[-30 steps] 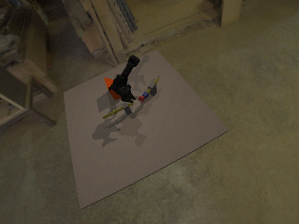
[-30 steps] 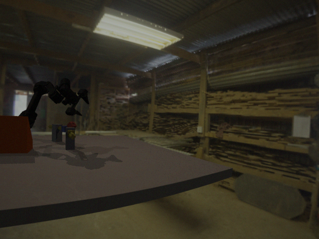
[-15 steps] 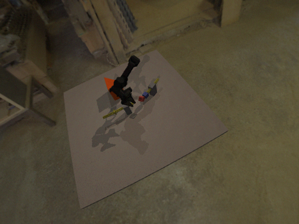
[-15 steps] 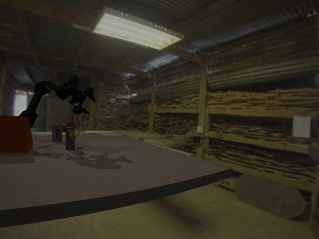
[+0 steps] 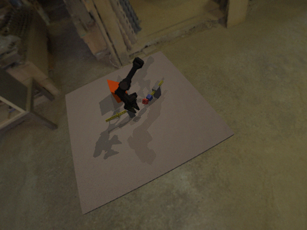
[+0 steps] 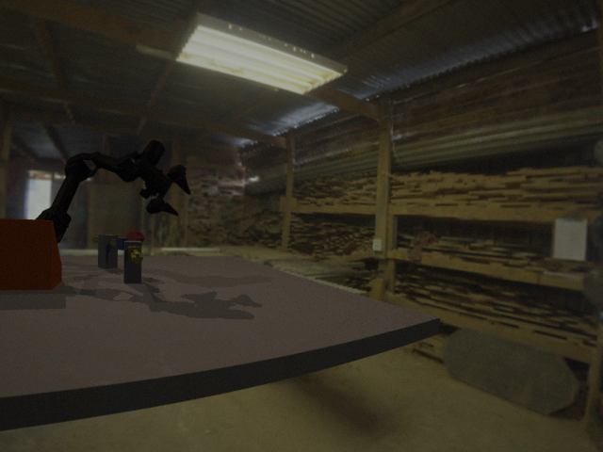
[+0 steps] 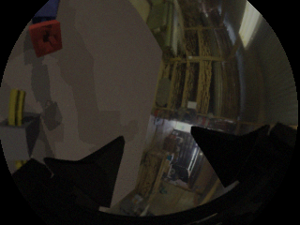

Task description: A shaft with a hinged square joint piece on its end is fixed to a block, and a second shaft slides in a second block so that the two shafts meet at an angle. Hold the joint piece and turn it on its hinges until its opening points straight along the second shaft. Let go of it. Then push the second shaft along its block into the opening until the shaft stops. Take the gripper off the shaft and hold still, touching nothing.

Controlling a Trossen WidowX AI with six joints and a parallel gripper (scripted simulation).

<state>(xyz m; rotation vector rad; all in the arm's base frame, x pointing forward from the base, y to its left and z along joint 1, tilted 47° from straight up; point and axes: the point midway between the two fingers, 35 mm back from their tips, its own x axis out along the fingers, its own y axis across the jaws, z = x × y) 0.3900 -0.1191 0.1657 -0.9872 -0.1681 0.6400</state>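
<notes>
The red square joint piece lies 150 mm behind my gripper tip, 100 mm to the left of it and 130 mm below it.
</notes>
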